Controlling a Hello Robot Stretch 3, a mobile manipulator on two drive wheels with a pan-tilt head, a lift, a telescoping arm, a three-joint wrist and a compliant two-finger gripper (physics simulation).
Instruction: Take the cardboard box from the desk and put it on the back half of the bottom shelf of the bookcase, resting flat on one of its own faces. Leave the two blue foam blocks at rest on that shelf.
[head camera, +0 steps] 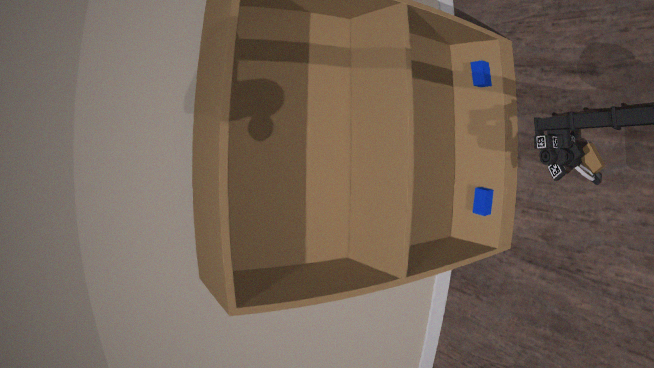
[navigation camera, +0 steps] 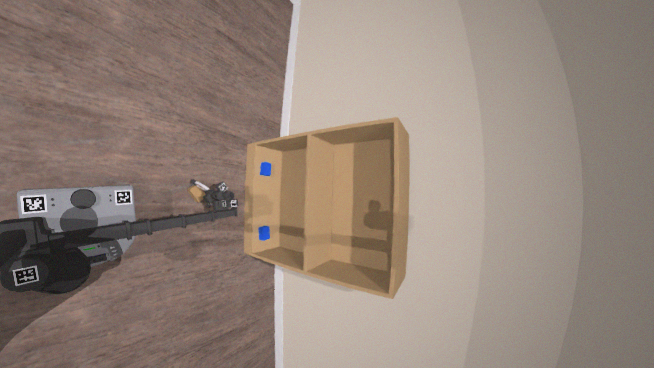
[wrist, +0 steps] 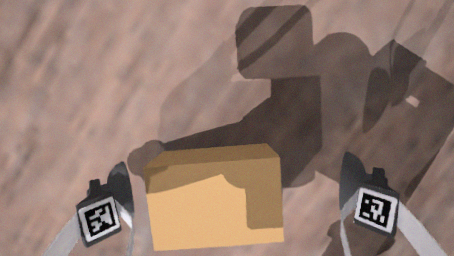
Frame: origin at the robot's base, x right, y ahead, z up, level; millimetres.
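Seen in the pictures: gripper, between the fingertips: [head camera: 587, 157] [navigation camera: 199, 193]; robot's base, origin of its link: [navigation camera: 84, 197].
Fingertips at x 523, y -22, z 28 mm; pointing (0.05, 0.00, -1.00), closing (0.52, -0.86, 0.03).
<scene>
Offsets run from my fingertips to a thing's top centre. "spot": to the spot under its first point. Level surfaces: height alone.
The cardboard box {dx -18, dy +6, dz +22 mm} [head camera: 593, 158] [navigation camera: 196, 194] [wrist: 200, 215] lies on the wooden floor in front of the bookcase {spot: dx +399, dy +22, dz +1032 mm} [head camera: 212, 175] [navigation camera: 403, 200]. My gripper [head camera: 587, 160] [navigation camera: 200, 191] [wrist: 234, 176] is open over the box. In the wrist view the box shows between the two fingers, closer to the left one, with a gap on each side. Its exact depth below the fingertips is hard to tell. One blue foam block {dx +399, dy -314, dz +117 mm} [head camera: 481, 74] [navigation camera: 264, 233] and another blue foam block {dx +440, dy +144, dz +117 mm} [head camera: 483, 201] [navigation camera: 265, 169] rest apart on the bottom shelf {dz +72 mm} [head camera: 465, 175] [navigation camera: 265, 197]. The desk does not show.
The telescoping arm [head camera: 610, 118] [navigation camera: 170, 221] reaches toward the bookcase's front, its end close to the bottom shelf's edge. The bookcase stands against the wall [head camera: 140, 200] [navigation camera: 440, 150]. My base [navigation camera: 107, 205] is on the floor behind the gripper.
</scene>
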